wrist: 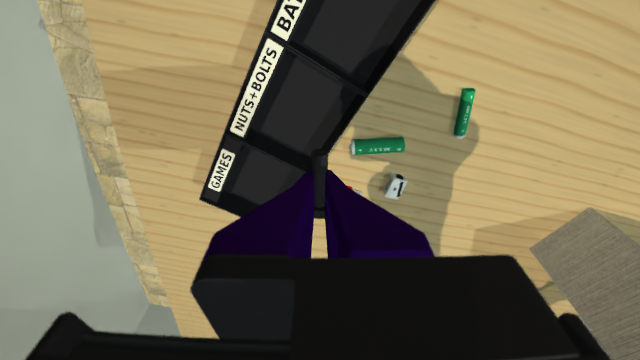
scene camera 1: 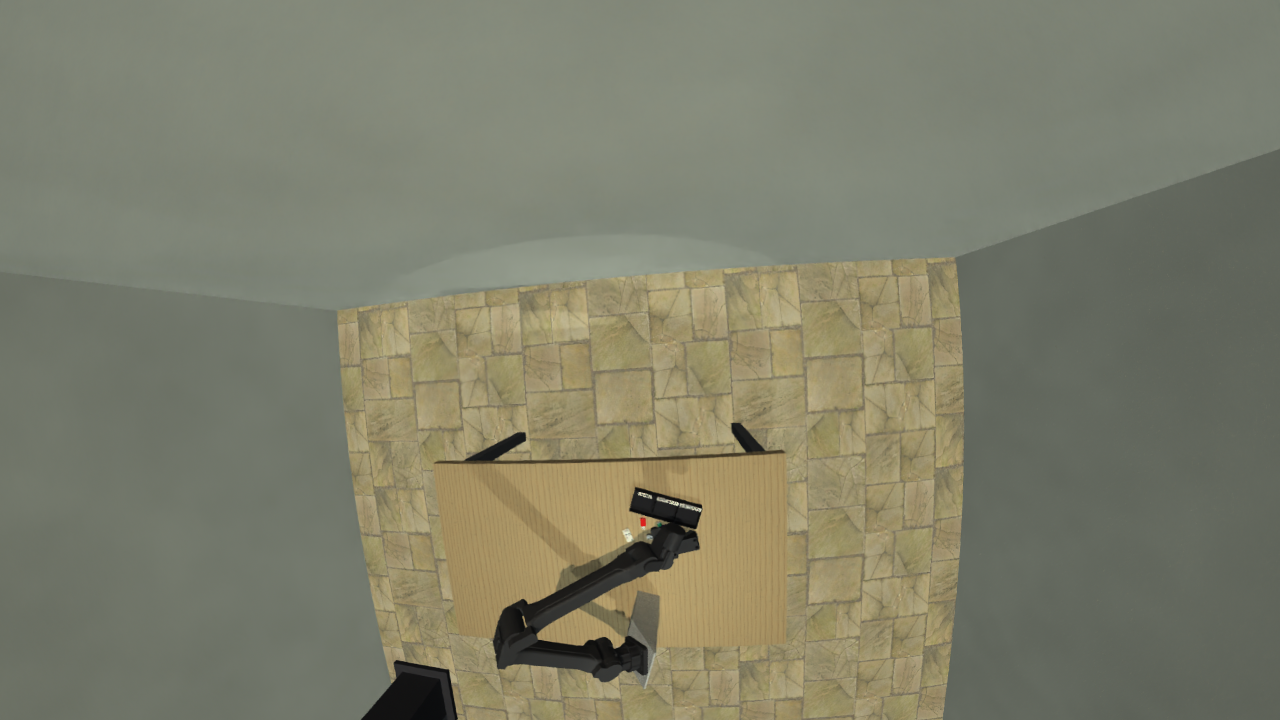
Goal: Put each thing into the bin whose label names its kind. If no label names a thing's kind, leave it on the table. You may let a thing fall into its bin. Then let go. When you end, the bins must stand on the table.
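Pixels of known places: gripper, fingertip midpoint: (wrist: 319, 180); arm's base, origin of the base link: (scene camera 1: 637, 654).
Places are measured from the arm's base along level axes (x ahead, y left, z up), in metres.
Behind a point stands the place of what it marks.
Observation:
A black row of joined bins (scene camera 1: 664, 514) {y -0.090, x 0.406, z -0.221 m} (wrist: 300, 105) {y -0.095, x 0.430, z -0.221 m} stands on the table. In the wrist view its labels read GAMES, NUTS+BOLTS and a cut-off BAT. My gripper (wrist: 319, 180) {y -0.095, x 0.410, z -0.119 m} is shut on a slim black rod (wrist: 320, 187) {y -0.096, x 0.410, z -0.112 m}, above the table by the GAMES and NUTS+BOLTS compartments. One green battery (wrist: 378, 146) {y -0.078, x 0.353, z -0.214 m} lies beside the bins, another green battery (wrist: 465, 113) {y -0.127, x 0.291, z -0.218 m} farther right. A silver pencil sharpener (wrist: 396, 186) {y -0.039, x 0.317, z -0.217 m} lies near them. A red thing (scene camera 1: 642, 522) {y -0.008, x 0.374, z -0.220 m} (wrist: 349, 188) is mostly hidden behind a finger in the wrist view. A white domino (scene camera 1: 627, 535) {y 0.050, x 0.320, z -0.220 m} lies left of it.
The wooden table (scene camera 1: 733, 573) {y -0.345, x 0.160, z -0.227 m} (wrist: 540, 125) {y -0.135, x 0.206, z -0.228 m} carries these things. A grey panel (scene camera 1: 644, 613) {y -0.015, x 0.075, z -0.108 m} (wrist: 595, 275) {y -0.018, x 0.074, z -0.160 m} stands at its near edge, beside a second folded arm section (scene camera 1: 563, 659) {y 0.183, x 0.156, z 0.201 m}. The arm (scene camera 1: 590, 582) {y 0.091, x 0.406, z 0.197 m} reaches over the table and hides part of it in the scene view.

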